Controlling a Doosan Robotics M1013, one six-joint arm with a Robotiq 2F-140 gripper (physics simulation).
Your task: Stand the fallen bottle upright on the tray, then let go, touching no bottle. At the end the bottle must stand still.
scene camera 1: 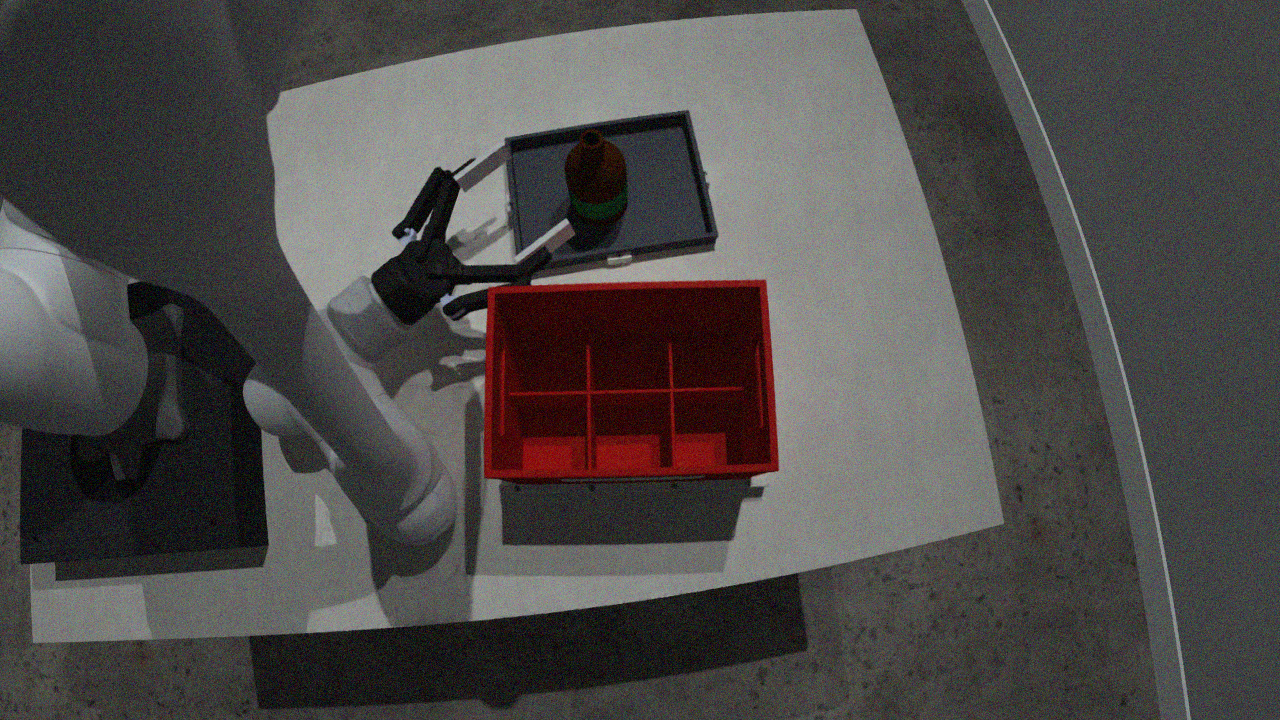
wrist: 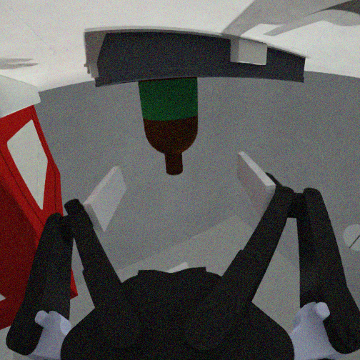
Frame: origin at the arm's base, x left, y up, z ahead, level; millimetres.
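Seen in the pictures: gripper, fingertip midpoint: (scene camera 1: 537, 186); arm's base, origin of the base link: (scene camera 1: 132, 384).
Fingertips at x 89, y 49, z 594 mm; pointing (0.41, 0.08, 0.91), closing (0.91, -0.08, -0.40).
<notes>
Pixels of each thing's top centre, then the offset from my fingertips to it. "pt": a spot on its surface instead. Level surfaces: height alone.
- brown bottle with a green band, middle of its top: (scene camera 1: 591, 138) dx +21, dy +41, dz +70 mm
- dark tray, surface spot: (scene camera 1: 668, 201) pt dx +0, dy -114, dz +157 mm
- red crate with dividers, middle of its top: (scene camera 1: 628, 376) dx -249, dy +56, dz +50 mm
- white table, its level: dy -119 mm
The brown bottle with a green band (scene camera 1: 597, 177) (wrist: 170, 107) stands upright on the dark tray (scene camera 1: 668, 201) (wrist: 200, 56), left of the tray's middle in the scene view. The wrist view shows it upside down, with its neck pointing down in the picture. My gripper (scene camera 1: 538, 189) (wrist: 178, 171) is wide open and empty, at the tray's left side in the scene view. Its two pale pads point toward the bottle, one on each side of its line. In the wrist view the bottle is beyond the pads, with gaps on both sides.
A red crate with dividers (scene camera 1: 626, 287) (wrist: 15, 260) stands right beside the tray and close to one gripper finger. The arm reaches in from the left over the white table (scene camera 1: 859, 358). A dark block (scene camera 1: 210, 510) is at the lower left.
</notes>
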